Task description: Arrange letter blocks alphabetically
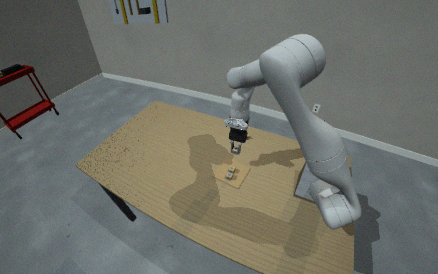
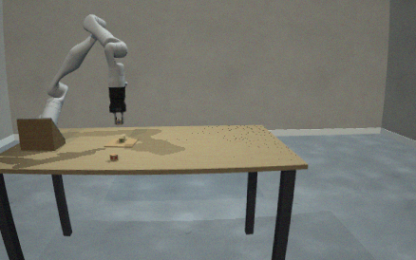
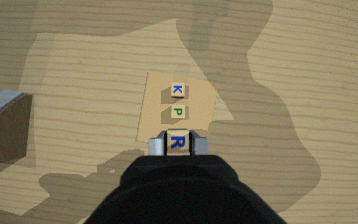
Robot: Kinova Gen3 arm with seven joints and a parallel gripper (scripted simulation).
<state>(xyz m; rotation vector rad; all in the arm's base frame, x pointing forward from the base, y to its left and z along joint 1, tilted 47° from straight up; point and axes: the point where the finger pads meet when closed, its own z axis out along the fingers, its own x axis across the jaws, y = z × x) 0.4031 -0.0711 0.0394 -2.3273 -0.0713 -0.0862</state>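
My gripper is now 1 cm above the blue R block. Round my hand: blue K block (1 cm behind, 8 cm to the left, 11 cm below); then tan mat (4 cm to the left, 12 cm below); then green P block (4 cm to the left, 11 cm below).
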